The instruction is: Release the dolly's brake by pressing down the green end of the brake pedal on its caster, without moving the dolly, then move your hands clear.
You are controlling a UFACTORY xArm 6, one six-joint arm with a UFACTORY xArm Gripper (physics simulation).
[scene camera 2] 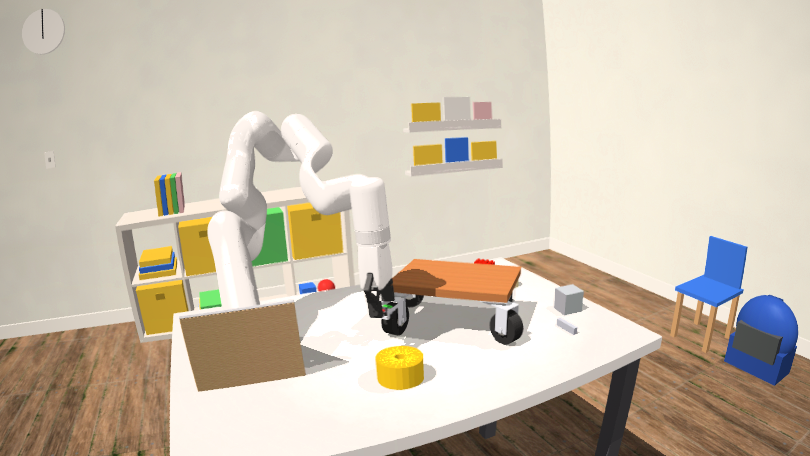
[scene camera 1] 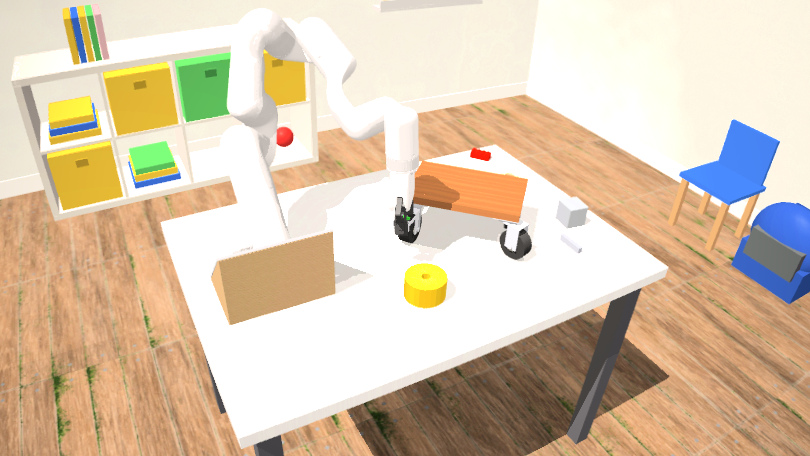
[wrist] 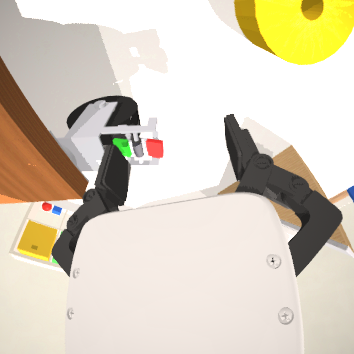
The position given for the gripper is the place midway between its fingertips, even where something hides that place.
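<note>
A grey cube appears in scene camera 1 (scene camera 1: 571, 212) and again in scene camera 2 (scene camera 2: 568, 299), while in the wrist view the cube is out of frame. Scene camera 2 also has a yellow cylinder (scene camera 2: 400, 367), which scene camera 1 shows too (scene camera 1: 425, 284). A dolly can be seen in scene camera 2 (scene camera 2: 492, 284), in scene camera 1 (scene camera 1: 498, 196) and in the wrist view (wrist: 44, 171). The gripper itself is visible in scene camera 2 (scene camera 2: 382, 309).
</note>
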